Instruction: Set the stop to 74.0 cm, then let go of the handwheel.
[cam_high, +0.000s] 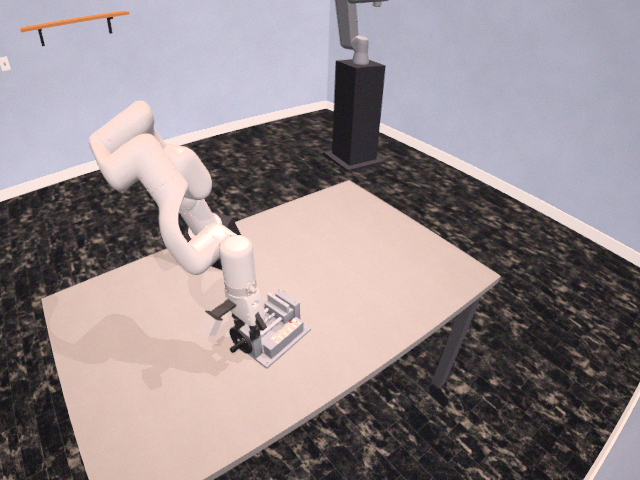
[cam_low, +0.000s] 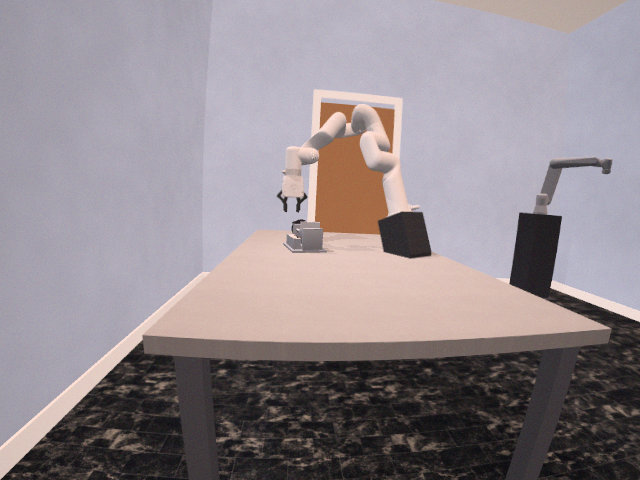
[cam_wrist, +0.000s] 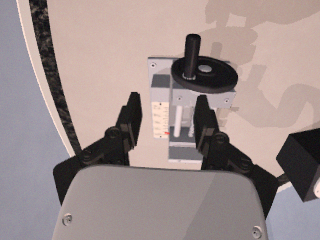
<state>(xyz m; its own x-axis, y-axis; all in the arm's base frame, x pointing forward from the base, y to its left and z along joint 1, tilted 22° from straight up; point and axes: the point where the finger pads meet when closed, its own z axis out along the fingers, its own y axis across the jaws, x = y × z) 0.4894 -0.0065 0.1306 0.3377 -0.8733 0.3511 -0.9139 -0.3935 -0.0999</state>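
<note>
Right now the handwheel knob is 1 cm behind my hand, 3 cm to the right of it and 7 cm below it. From my hand the other things lie so: sliding stop block: 9 cm behind, 14 cm to the left, 8 cm below; then black handwheel: 2 cm behind, 2 cm to the right, 8 cm below.
</note>
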